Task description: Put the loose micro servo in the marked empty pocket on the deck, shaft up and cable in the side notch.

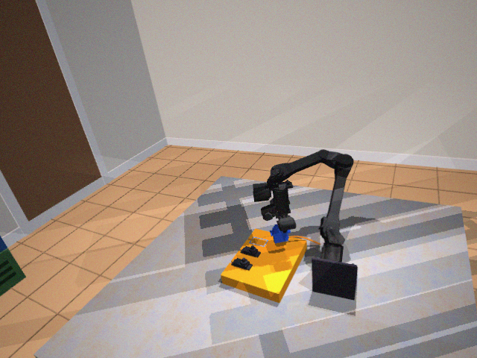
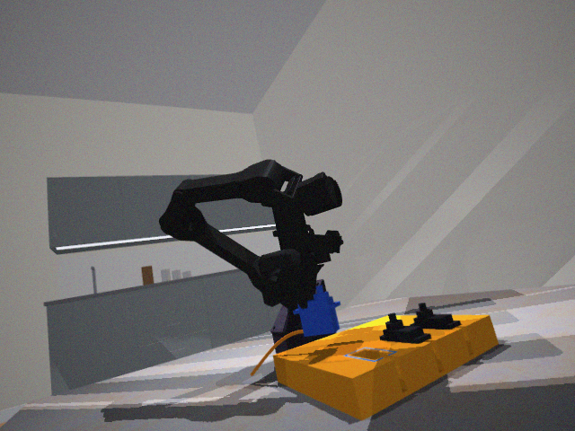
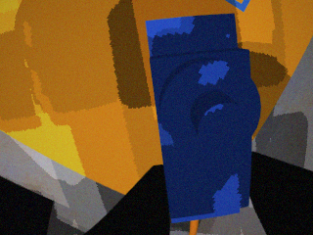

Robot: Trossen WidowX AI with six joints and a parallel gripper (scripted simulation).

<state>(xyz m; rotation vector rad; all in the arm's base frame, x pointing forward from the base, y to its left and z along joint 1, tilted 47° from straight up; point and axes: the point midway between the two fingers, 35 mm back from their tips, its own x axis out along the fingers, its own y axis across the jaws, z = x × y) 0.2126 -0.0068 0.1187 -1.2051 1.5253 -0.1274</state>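
Now: the orange deck 100 mm to the left of my gripper tip and 100 mm below it.
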